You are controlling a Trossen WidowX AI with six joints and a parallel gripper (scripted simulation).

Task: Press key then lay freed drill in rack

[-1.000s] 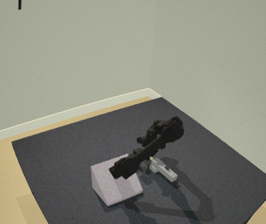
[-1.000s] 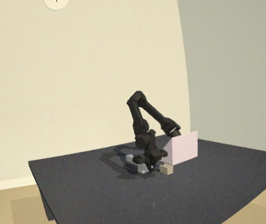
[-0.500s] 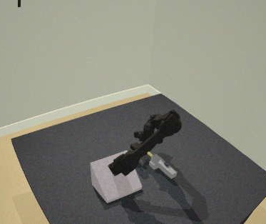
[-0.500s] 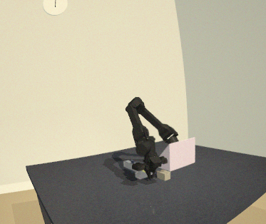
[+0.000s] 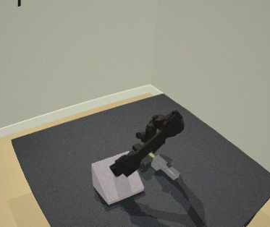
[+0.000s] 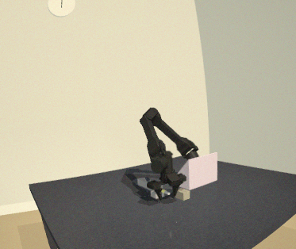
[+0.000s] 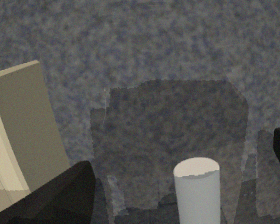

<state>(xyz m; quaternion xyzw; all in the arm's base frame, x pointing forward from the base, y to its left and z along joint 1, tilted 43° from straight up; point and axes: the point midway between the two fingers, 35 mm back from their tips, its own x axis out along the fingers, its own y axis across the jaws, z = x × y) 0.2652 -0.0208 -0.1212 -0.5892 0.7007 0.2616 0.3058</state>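
Right now my gripper tip is 1 cm past the drill, 5 cm to the left of it and 3 cm below it. The rest, counted from my gripper tip: white block (2 cm behind, 15 cm to the right, 2 cm above); then rack (7 cm behind, 2 cm to the left); then key (2 cm behind, 18 cm to the right, 3 cm above).
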